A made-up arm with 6 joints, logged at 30 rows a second.
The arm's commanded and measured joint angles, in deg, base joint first. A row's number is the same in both.
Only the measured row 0 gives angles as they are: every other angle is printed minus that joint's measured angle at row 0.
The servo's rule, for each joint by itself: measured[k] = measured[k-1] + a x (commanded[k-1-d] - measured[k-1]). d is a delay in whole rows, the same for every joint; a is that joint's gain. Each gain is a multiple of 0.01, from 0.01 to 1. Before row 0 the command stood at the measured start. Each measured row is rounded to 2 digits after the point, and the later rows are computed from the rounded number. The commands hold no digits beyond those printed.
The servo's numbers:
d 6
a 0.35 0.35 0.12 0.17 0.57 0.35
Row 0, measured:
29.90, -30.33, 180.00, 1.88, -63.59, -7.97
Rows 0 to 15, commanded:
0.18, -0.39, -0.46, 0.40, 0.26, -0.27
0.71, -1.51, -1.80, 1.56, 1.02, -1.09
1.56, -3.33, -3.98, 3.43, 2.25, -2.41
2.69, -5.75, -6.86, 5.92, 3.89, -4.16
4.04, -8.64, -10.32, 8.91, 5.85, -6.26
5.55, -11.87, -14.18, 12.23, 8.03, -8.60
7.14, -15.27, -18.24, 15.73, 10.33, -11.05
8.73, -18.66, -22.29, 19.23, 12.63, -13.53
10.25, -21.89, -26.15, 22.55, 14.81, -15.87
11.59, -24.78, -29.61, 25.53, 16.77, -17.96
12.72, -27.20, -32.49, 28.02, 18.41, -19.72
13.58, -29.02, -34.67, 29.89, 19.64, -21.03
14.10, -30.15, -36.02, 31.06, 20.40, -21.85
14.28, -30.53, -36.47, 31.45, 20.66, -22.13
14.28, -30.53, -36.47, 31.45, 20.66, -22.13
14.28, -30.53, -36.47, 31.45, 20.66, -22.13
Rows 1 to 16, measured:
0.00, 0.00, 0.00, 0.00, 0.00, 0.00
0.00, 0.00, 0.00, 0.00, 0.00, 0.00
0.00, 0.00, 0.00, 0.00, 0.00, 0.00
0.00, 0.00, 0.00, 0.00, 0.00, 0.00
0.00, 0.00, 0.00, 0.00, 0.00, 0.00
0.00, 0.00, 0.00, 0.00, 0.00, 0.00
0.06, -0.14, -0.06, 0.07, 0.15, -0.09
0.29, -0.62, -0.27, 0.32, 0.65, -0.44
0.73, -1.57, -0.72, 0.85, 1.56, -1.13
1.42, -3.03, -1.46, 1.71, 2.89, -2.19
2.34, -4.99, -2.52, 2.93, 4.58, -3.61
3.46, -7.40, -3.92, 4.51, 6.55, -5.36
4.75, -10.15, -5.64, 6.42, 8.70, -7.35
6.14, -13.13, -7.64, 8.60, 10.94, -9.51
7.58, -16.20, -9.86, 10.97, 13.15, -11.74
8.98, -19.20, -12.23, 13.45, 15.21, -13.92

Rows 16 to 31, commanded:
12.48, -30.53, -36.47, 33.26, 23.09, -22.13
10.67, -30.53, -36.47, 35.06, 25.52, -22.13
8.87, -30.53, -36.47, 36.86, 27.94, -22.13
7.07, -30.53, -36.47, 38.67, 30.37, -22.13
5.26, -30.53, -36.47, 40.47, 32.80, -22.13
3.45, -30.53, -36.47, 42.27, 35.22, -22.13
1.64, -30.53, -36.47, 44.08, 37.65, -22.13
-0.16, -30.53, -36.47, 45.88, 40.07, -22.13
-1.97, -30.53, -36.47, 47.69, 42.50, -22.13
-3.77, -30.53, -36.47, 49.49, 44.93, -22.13
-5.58, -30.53, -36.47, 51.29, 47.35, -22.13
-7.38, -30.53, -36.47, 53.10, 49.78, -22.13
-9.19, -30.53, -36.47, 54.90, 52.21, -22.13
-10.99, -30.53, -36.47, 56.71, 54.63, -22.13
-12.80, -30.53, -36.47, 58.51, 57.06, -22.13
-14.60, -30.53, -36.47, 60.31, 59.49, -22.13
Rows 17 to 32, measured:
10.29, -22.00, -14.66, 15.93, 17.03, -15.95
11.44, -24.46, -17.06, 18.30, 18.52, -17.73
12.37, -26.45, -19.34, 20.47, 19.59, -19.17
13.04, -27.88, -21.40, 22.34, 20.20, -20.21
13.47, -28.81, -23.21, 23.89, 20.46, -20.88
13.75, -29.41, -24.80, 25.18, 20.57, -21.32
13.31, -29.80, -26.20, 26.55, 22.01, -21.60
12.39, -30.06, -27.43, 28.00, 24.01, -21.79
11.16, -30.22, -28.51, 29.51, 26.25, -21.91
9.73, -30.33, -29.47, 31.07, 28.60, -21.99
8.17, -30.40, -30.31, 32.67, 30.99, -22.04
6.52, -30.45, -31.05, 34.30, 33.40, -22.07
4.81, -30.48, -31.70, 35.96, 35.82, -22.09
3.07, -30.50, -32.27, 37.65, 38.24, -22.10
1.31, -30.51, -32.77, 39.36, 40.67, -22.11
-0.47, -30.52, -33.21, 41.08, 43.10, -22.12

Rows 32 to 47, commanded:
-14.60, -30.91, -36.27, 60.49, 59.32, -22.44
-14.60, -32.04, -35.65, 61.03, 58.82, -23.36
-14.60, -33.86, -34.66, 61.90, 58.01, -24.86
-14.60, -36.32, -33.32, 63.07, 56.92, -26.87
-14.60, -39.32, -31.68, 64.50, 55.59, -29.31
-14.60, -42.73, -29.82, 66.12, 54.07, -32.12
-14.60, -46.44, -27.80, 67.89, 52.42, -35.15
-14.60, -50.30, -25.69, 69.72, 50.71, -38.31
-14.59, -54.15, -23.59, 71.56, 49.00, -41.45
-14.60, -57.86, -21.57, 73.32, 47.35, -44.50
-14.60, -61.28, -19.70, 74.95, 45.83, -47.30
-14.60, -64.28, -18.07, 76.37, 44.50, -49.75
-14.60, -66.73, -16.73, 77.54, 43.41, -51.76
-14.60, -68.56, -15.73, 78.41, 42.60, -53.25
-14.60, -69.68, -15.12, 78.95, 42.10, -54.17
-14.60, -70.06, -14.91, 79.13, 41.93, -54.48
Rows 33 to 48, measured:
-2.26, -30.52, -33.60, 42.82, 45.52, -22.12
-4.05, -30.52, -33.94, 44.57, 47.95, -22.12
-5.85, -30.52, -34.24, 46.33, 50.38, -22.12
-7.65, -30.52, -34.51, 48.09, 52.80, -22.12
-9.45, -30.52, -34.75, 49.86, 55.23, -22.12
-11.25, -30.52, -34.96, 51.64, 57.66, -22.12
-12.42, -30.66, -35.12, 53.14, 58.61, -22.23
-13.18, -31.14, -35.18, 54.48, 58.73, -22.63
-13.68, -32.09, -35.12, 55.74, 58.32, -23.41
-14.00, -33.57, -34.90, 56.99, 57.52, -24.62
-14.21, -35.58, -34.51, 58.27, 56.42, -26.26
-14.35, -38.08, -33.95, 59.60, 55.08, -28.31
-14.44, -41.01, -33.21, 61.01, 53.56, -30.70
-14.50, -44.26, -32.31, 62.49, 51.94, -33.36
-14.53, -47.72, -31.26, 64.03, 50.26, -36.19
-14.55, -51.27, -30.10, 65.61, 48.60, -39.10

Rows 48 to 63, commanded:
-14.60, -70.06, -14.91, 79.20, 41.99, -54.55
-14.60, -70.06, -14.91, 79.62, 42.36, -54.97
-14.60, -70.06, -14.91, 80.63, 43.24, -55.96
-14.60, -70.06, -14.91, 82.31, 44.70, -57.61
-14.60, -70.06, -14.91, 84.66, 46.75, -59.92
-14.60, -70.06, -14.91, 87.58, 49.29, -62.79
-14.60, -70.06, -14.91, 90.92, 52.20, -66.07
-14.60, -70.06, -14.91, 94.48, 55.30, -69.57
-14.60, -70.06, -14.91, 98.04, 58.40, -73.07
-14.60, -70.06, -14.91, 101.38, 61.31, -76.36
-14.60, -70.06, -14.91, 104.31, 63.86, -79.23
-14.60, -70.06, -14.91, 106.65, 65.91, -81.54
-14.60, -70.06, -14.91, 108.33, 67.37, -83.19
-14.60, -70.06, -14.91, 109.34, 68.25, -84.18
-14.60, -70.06, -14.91, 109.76, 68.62, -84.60
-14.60, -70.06, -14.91, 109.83, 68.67, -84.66
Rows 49 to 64, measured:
-14.57, -54.77, -28.85, 67.20, 47.02, -41.97
-14.58, -58.10, -27.56, 68.76, 45.58, -44.69
-14.59, -61.12, -26.26, 70.25, 44.34, -47.16
-14.59, -63.72, -25.00, 71.64, 43.35, -49.29
-14.59, -65.81, -23.81, 72.88, 42.64, -51.00
-14.59, -67.30, -22.74, 73.94, 42.24, -52.22
-14.59, -68.27, -21.80, 74.83, 42.10, -53.04
-14.59, -68.90, -20.97, 75.64, 42.25, -53.72
-14.59, -69.31, -20.24, 76.49, 42.81, -54.50
-14.59, -69.57, -19.60, 77.48, 43.89, -55.59
-14.59, -69.74, -19.04, 78.70, 45.52, -57.11
-14.59, -69.85, -18.54, 80.21, 47.67, -59.10
-14.59, -69.92, -18.10, 82.03, 50.25, -61.54
-14.59, -69.97, -17.72, 84.15, 53.13, -64.35
-14.59, -70.00, -17.38, 86.51, 56.13, -67.40
-14.59, -70.02, -17.08, 89.04, 59.08, -70.54

